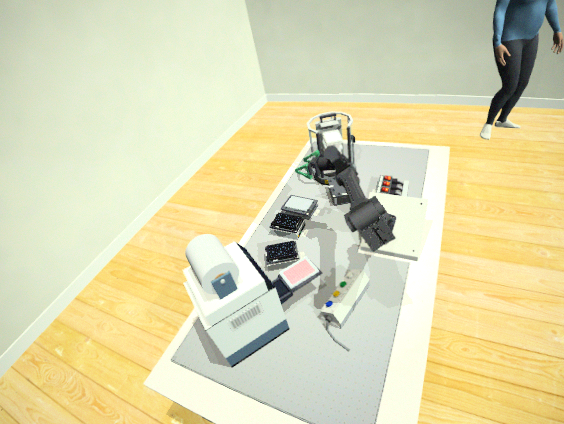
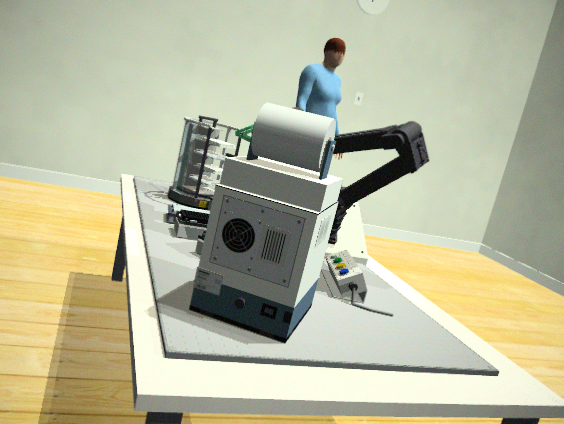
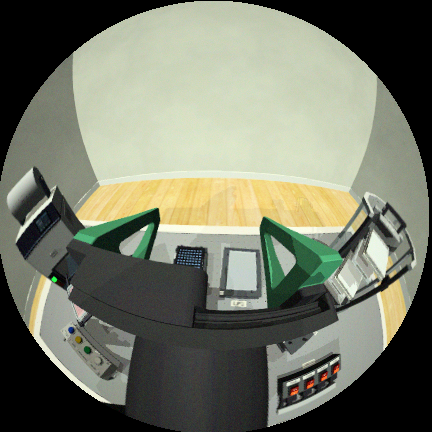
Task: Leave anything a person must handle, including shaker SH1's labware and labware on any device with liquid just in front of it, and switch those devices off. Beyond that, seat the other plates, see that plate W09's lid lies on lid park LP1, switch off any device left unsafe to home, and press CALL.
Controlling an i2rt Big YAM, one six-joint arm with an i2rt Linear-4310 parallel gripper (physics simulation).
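Frame: origin at the arm's base, x ahead, y left, z up, level; millimetres.
Seen in the pictures: gripper, fingertip midpoint: [image 1: 299, 165] [image 2: 238, 133] [image 3: 209, 217].
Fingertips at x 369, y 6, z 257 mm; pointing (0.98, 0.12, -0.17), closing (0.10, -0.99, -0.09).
Note:
Pixels of each thing's middle, then the offset from my fingertips to it. "pt": a spot on its surface instead.
- pale flat rectangle, surface spot: [image 3: 242, 270] [image 1: 299, 203] pt dx +85, dy -74, dz -296 mm
- dark plate with blue wells, body centre: [image 3: 187, 265] [image 2: 201, 217] [image 1: 286, 221] dx +72, dy +86, dz -278 mm
- dark plate, body centre: [image 1: 281, 250] dx +1, dy +261, dz -278 mm
- pink-topped plate, body centre: [image 3: 78, 296] [image 1: 298, 271] dx -155, dy +370, dz -219 mm
- button box, body centre: [image 2: 344, 272] [image 1: 345, 295] [image 3: 85, 349] dx -334, dy +353, dz -298 mm
- strip, surface spot: [image 3: 310, 382] pt dx -288, dy -300, dz -288 mm
- dark device, body centre: [image 1: 341, 188] dx -74, dy -252, dz -302 mm
- cable, surface spot: [image 2: 372, 310] pt dx -364, dy +523, dz -335 mm
My gripper [image 1: 305, 162] [image 3: 209, 217] is open and empty, high above the table near the carousel. A pale flat rectangle [image 1: 299, 203] [image 3: 242, 270], apparently a lid, lies in a dark frame labelled LP1. A dark plate with blue wells [image 1: 287, 223] [image 3: 190, 256] sits beside it; another dark plate [image 1: 281, 252] sits farther along. A pink-topped plate [image 1: 299, 272] lies in front of the roll-topped device [image 1: 245, 305] [image 2: 260, 240] [image 3: 47, 235], whose green light [image 3: 54, 279] shows. The button box [image 1: 352, 300] [image 3: 90, 350] has blue, yellow, green and white buttons. Several switches on the strip [image 3: 310, 382] look orange-red.
The carousel tower [image 1: 331, 135] [image 2: 200, 160] [image 3: 375, 250] holds pale plates close to the gripper. A dark device [image 1: 339, 194] is partly hidden under the arm. A person [image 1: 522, 50] [image 2: 322, 90] stands beyond the table. A cable [image 2: 372, 310] trails from the button box.

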